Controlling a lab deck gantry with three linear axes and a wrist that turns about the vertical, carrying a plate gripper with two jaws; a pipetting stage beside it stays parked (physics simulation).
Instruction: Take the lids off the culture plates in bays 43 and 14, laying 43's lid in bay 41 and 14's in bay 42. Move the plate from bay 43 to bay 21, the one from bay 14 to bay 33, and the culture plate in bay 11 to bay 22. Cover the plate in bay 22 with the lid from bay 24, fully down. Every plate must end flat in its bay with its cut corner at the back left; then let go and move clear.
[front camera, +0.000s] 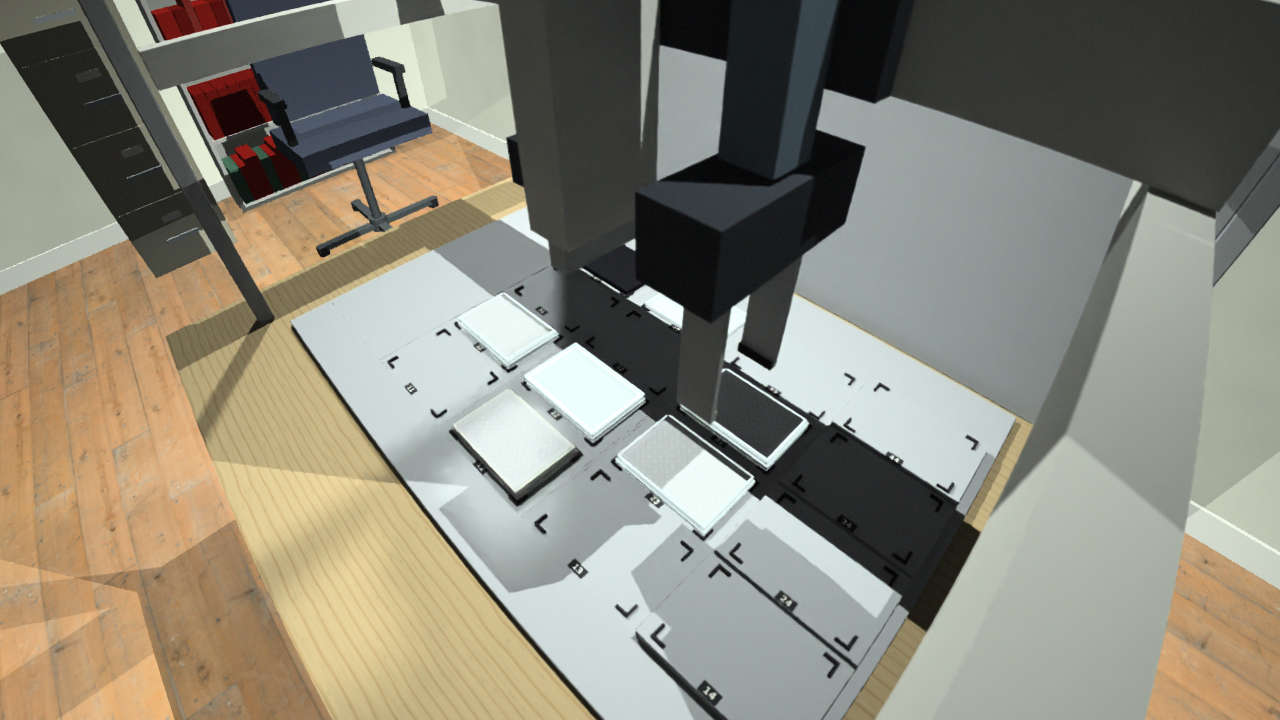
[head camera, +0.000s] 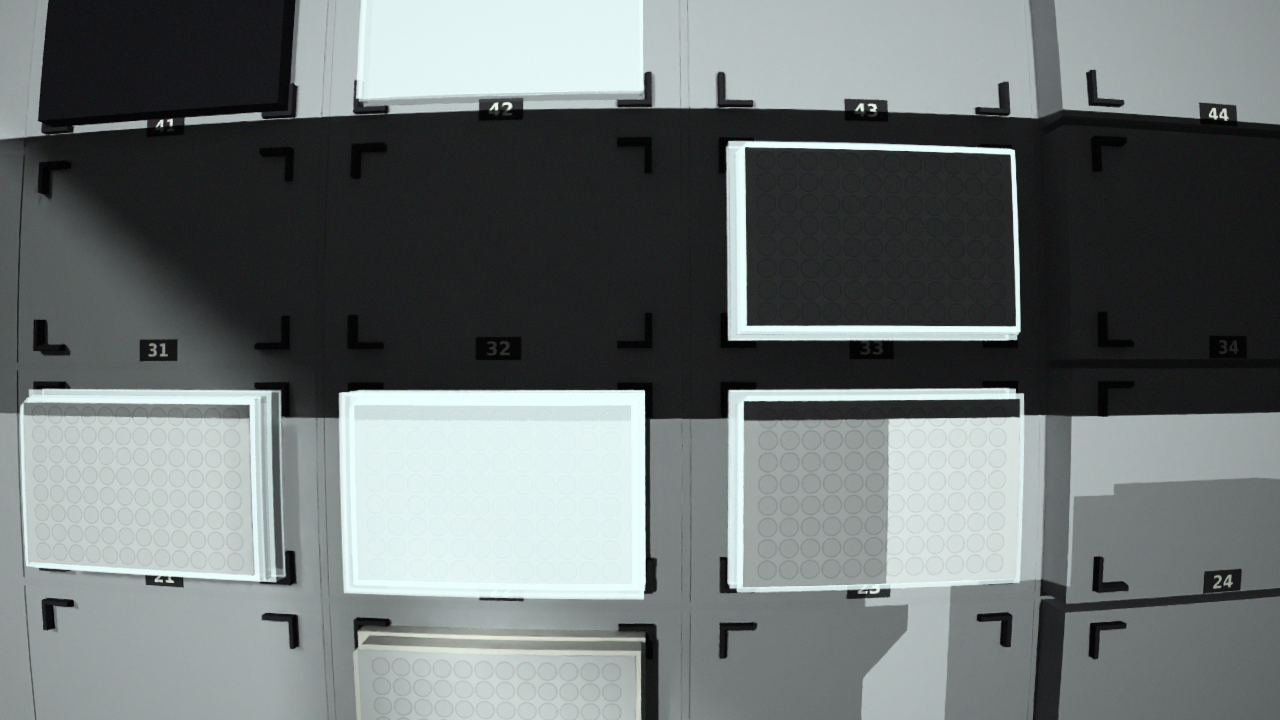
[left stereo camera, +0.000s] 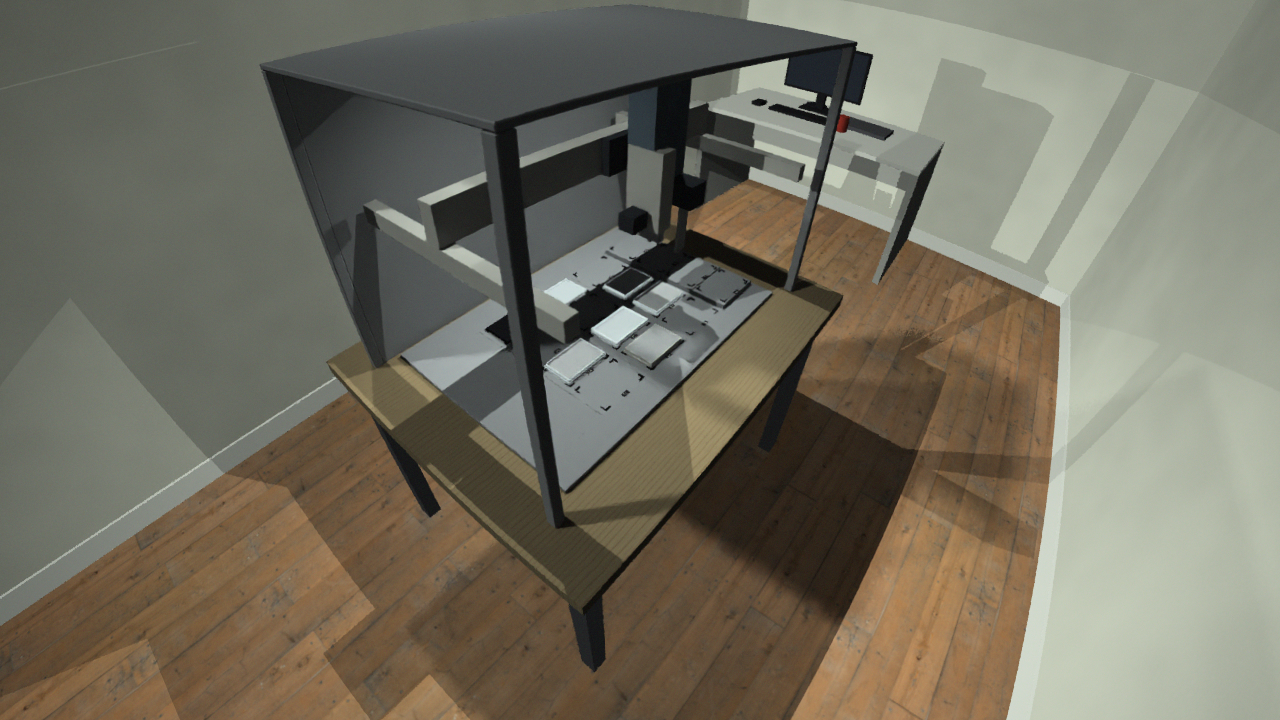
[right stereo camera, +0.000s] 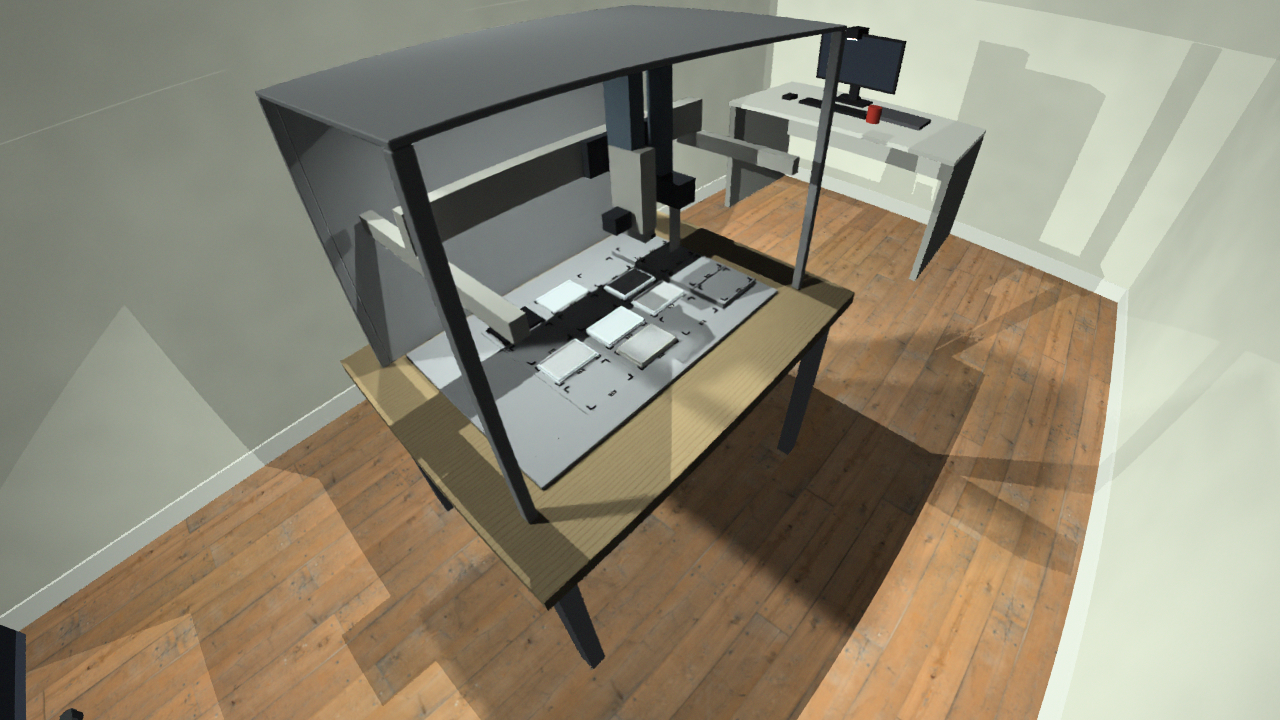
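Seen in the pictures: gripper, fingertip midpoint: (front camera: 727, 382) (left stereo camera: 665, 244) (right stereo camera: 661, 243); robot's base, origin of the base link: (front camera: 390, 362) (left stereo camera: 605, 409) (right stereo camera: 591, 408).
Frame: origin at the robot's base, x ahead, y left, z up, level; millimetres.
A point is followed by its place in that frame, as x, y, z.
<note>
My gripper (front camera: 732, 386) @[420, 160, 160] is open and empty, its two jaws pointing down and apart, raised above the deck in the front view. A black lid (front camera: 615, 268) @[73, 350, 8] (head camera: 165, 58) @[69, 347, 8] lies in bay 41. A white lid (front camera: 660, 306) @[186, 332, 8] (head camera: 501, 44) @[230, 344, 8] lies in bay 42. A clear-walled plate (front camera: 507, 328) @[75, 146, 14] (head camera: 138, 488) @[67, 149, 14] sits in bay 21. Another plate (front camera: 768, 416) @[417, 269, 14] (head camera: 881, 237) @[391, 257, 14] sits in bay 33, partly behind a jaw in the front view. A bright white covered plate (front camera: 584, 389) @[235, 146, 16] (head camera: 494, 492) @[230, 152, 17] sits in bay 22. No plate or lid shows in bays 14 and 24. The cut corners are too small to tell.
One more plate (front camera: 684, 474) @[399, 142, 14] (head camera: 877, 492) @[389, 150, 14] sits in bay 23, and a cream-edged plate (front camera: 514, 443) @[239, 39, 14] (head camera: 501, 685) @[231, 68, 14] in bay 12. The pipetting stage (front camera: 586, 134) hangs left of the gripper in the front view. Frame posts (left stereo camera: 523, 340) @[-270, -115, 444] (right stereo camera: 460, 340) @[-264, -115, 442] stand at the deck's corners.
</note>
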